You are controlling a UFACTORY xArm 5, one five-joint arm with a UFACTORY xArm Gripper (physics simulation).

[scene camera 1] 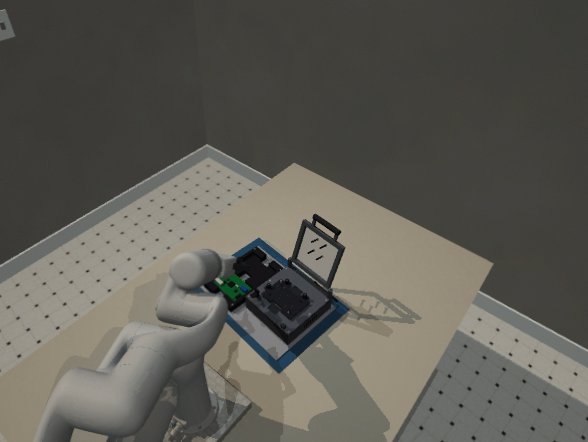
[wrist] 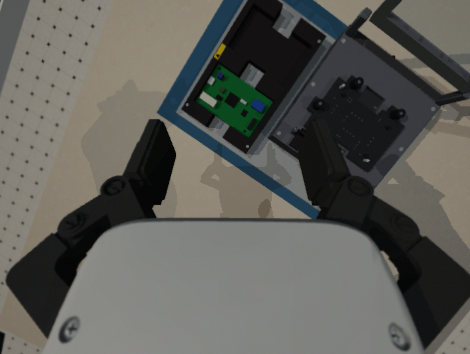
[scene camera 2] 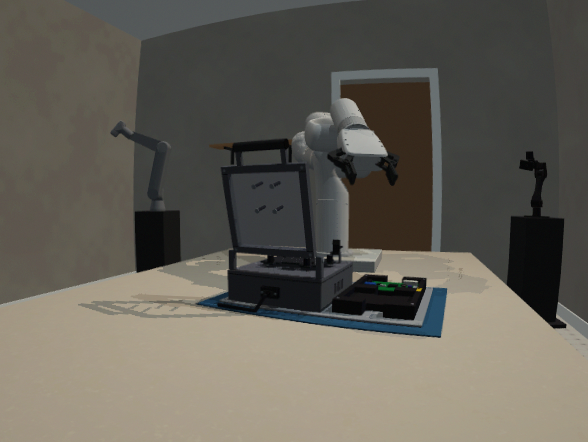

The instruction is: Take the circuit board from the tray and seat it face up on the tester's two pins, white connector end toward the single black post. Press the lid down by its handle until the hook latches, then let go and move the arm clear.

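Seen in the pictures: gripper, fingertip midpoint: [wrist: 236,136] [scene camera 2: 374,180]; arm's base, origin of the base link: [scene camera 1: 191,408].
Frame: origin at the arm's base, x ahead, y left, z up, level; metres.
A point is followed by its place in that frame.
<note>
The green circuit board [scene camera 1: 234,291] {x 0.346, y 0.128, z -0.008 m} [scene camera 2: 387,287] {x 0.373, y 0.142, z -0.009 m} [wrist: 235,112] {x 0.346, y 0.141, z -0.009 m} lies face up in the black tray [scene camera 1: 262,272] {x 0.456, y 0.101, z -0.011 m} [scene camera 2: 372,301] {x 0.471, y 0.112, z -0.011 m} [wrist: 270,50] {x 0.458, y 0.122, z -0.011 m}, its long white connector [wrist: 208,99] {x 0.349, y 0.189, z -0.001 m} at the end away from the tester. The tester [scene camera 1: 272,322] {x 0.302, y -0.037, z 0.020 m} [scene camera 2: 300,296] {x 0.497, y -0.004, z 0.000 m} [wrist: 345,57] {x 0.464, y 0.018, z 0.031 m} holds a black nest with upright posts; its pins are too small to tell. Its lid [scene camera 1: 336,266] {x 0.479, y -0.130, z 0.148 m} [scene camera 2: 308,210] {x 0.520, y 0.011, z 0.139 m} [wrist: 425,51] {x 0.475, y -0.053, z 0.076 m} stands upright, with the black handle [scene camera 1: 327,224] {x 0.518, y -0.069, z 0.245 m} [scene camera 2: 261,145] {x 0.532, y -0.059, z 0.237 m} on top. My gripper [scene camera 2: 373,181] {x 0.296, y 0.115, z 0.197 m} [wrist: 236,136] {x 0.296, y 0.115, z 0.197 m} is open and empty, high above the table and apart from board and tester. Its fingers are mostly hidden in scene camera 1.
Tray and tester stand side by side on a blue-edged mat [scene camera 1: 288,363] {x 0.242, y -0.129, z -0.027 m} [scene camera 2: 434,320] {x 0.520, y 0.210, z -0.027 m} [wrist: 172,102] {x 0.326, y 0.255, z -0.027 m} on the table [scene camera 1: 400,270] {x 0.728, y -0.268, z -0.029 m} [scene camera 2: 225,370] {x 0.729, y -0.045, z -0.029 m}. A black cable [scene camera 2: 245,307] {x 0.512, y -0.093, z -0.021 m} runs from the tester. Two other small arms stand on black pedestals [scene camera 2: 157,240] [scene camera 2: 536,265] in the background.
</note>
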